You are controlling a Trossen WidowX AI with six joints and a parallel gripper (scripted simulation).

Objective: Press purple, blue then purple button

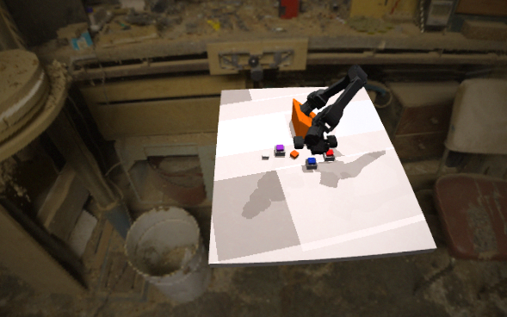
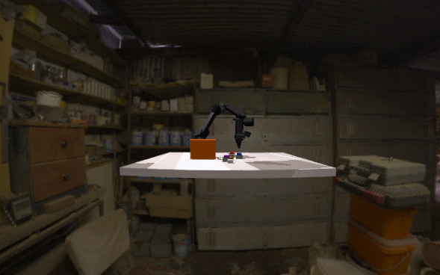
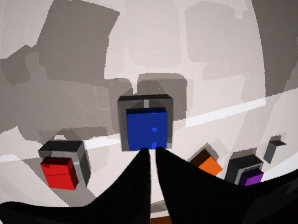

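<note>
My gripper tip is 40 mm above the blue button. The rest, counted from my gripper tip: orange block: 60 mm behind, 70 mm to the right, 60 mm below; then purple button: 90 mm behind, 140 mm to the right, 40 mm below; then red button: 50 mm behind, 90 mm to the left, 40 mm below.
</note>
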